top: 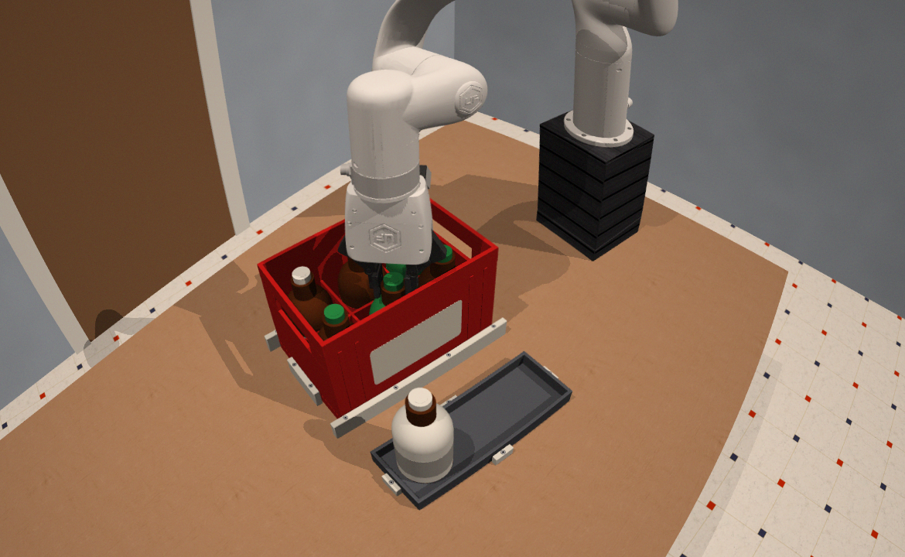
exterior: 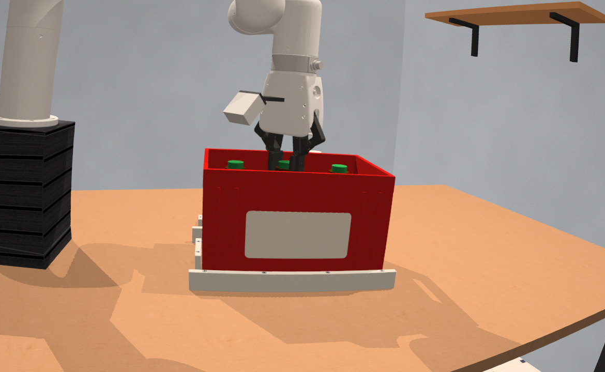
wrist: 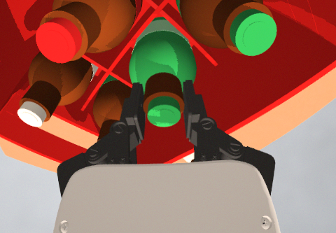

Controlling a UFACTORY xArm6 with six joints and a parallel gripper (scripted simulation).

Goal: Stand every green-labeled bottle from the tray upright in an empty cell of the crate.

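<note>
Right now my hand is 7 cm above the green bottle. Also, from my hand: dark tray (2 cm ahead, 17 cm to the left, 15 cm below); then crate (4 cm to the right, 8 cm below); then white-labeled bottle (11 cm ahead, 15 cm to the left, 8 cm below).
</note>
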